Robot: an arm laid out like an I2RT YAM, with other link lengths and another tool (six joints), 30 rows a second.
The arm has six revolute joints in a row. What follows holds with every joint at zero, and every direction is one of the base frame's.
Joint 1 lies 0.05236 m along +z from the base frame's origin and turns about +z.
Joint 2 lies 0.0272 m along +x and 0.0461 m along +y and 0.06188 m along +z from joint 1 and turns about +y.
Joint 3 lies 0.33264 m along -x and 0.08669 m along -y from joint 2 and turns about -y.
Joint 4 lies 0.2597 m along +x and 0.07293 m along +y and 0.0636 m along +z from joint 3 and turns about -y.
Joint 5 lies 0.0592 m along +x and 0.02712 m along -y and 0.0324 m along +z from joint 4 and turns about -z.
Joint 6 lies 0.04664 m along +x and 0.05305 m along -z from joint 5 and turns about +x.
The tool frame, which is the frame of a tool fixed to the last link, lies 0.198 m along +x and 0.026 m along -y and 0.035 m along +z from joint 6; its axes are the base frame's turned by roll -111.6, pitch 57.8 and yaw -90 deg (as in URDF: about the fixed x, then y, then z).
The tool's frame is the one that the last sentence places.
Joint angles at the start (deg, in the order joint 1, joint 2, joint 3, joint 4, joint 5, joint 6):
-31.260, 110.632, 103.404, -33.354, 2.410, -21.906
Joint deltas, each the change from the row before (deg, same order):
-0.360, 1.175, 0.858, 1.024, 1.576, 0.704
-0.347, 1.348, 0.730, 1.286, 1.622, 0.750
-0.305, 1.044, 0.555, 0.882, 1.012, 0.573
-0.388, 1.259, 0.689, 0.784, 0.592, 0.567
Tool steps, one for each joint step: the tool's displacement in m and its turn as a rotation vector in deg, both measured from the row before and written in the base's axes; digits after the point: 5 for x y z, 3 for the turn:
0.00088, -0.01385, -0.00056, -0.800, -0.386, -2.017
0.00125, -0.01426, -0.00250, -0.773, -0.381, -2.074
0.00080, -0.01027, -0.00265, -0.406, -0.281, -1.450
0.00170, -0.00999, -0.00459, -0.093, -0.275, -1.202

